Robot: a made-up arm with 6 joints.
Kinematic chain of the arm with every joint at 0, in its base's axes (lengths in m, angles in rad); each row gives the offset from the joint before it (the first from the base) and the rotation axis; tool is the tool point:
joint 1: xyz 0 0 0.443 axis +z
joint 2: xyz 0 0 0 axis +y
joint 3: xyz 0 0 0.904 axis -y
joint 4: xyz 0 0 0 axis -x
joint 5: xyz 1.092 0 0 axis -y
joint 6: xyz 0 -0.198 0 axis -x
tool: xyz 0 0 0
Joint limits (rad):
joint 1: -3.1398..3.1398
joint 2: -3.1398..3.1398
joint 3: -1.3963..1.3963
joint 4: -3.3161..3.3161
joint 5: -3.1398..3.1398
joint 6: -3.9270..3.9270
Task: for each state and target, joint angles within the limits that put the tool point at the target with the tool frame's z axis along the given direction. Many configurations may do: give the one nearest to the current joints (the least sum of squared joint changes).
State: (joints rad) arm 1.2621 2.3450 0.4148 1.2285 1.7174 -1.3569
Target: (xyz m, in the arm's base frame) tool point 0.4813 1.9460 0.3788 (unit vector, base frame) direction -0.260 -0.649 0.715
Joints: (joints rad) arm 1.3325 1.5032 1.2109 1.5285 1.4336 -0.5013
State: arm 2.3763 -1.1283 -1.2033 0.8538 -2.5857 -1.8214
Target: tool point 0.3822 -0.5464 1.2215 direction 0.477 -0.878 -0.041
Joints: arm 2.0318 -1.9214 -0.6786 1.0459 -2.4500 -2.1715
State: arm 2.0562 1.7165 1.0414 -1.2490 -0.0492 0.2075
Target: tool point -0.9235 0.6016 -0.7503 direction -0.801 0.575 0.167
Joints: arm 2.6836 1.6917 0.4354 -0.8458 -0.1828 0.6736
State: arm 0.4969 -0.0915 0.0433 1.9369 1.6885 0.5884
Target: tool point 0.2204 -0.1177 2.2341 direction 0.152 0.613 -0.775
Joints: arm -0.0866 -0.3782 0.5014 1.0518 1.1194 0.9347
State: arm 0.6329 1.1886 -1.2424 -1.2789 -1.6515 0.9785
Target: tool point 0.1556 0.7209 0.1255 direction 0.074 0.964 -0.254
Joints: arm 1.3815 0.5659 -0.5965 -1.4840 -1.6367 0.9070
